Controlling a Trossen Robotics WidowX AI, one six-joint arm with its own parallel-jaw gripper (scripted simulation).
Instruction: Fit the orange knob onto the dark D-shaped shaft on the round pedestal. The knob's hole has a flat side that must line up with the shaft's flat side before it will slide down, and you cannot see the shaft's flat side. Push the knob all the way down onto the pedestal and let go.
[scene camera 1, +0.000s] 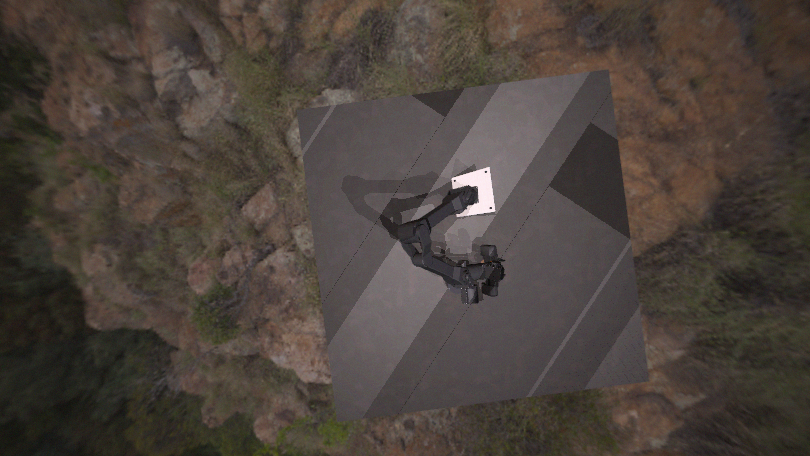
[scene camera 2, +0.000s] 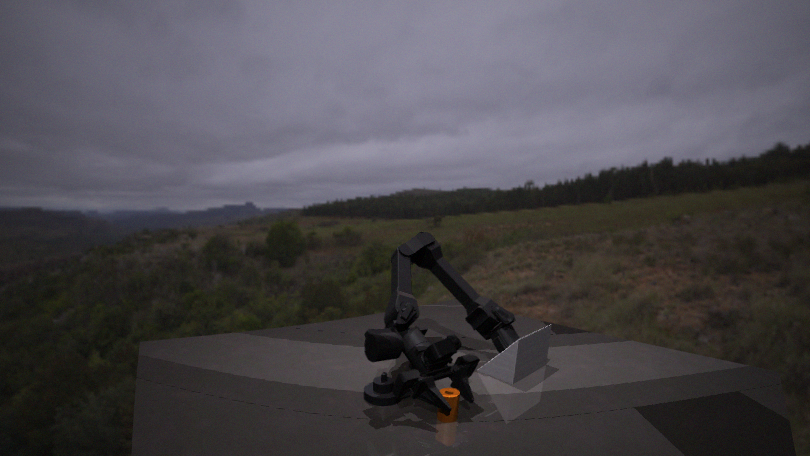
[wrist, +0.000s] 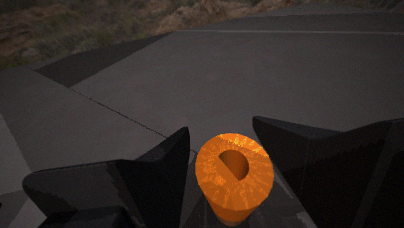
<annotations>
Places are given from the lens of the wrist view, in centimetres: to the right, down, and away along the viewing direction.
my gripper (wrist: 220, 126): 2, 1, 11
orange knob (wrist: 235, 174): 3, 5, 10
</annotations>
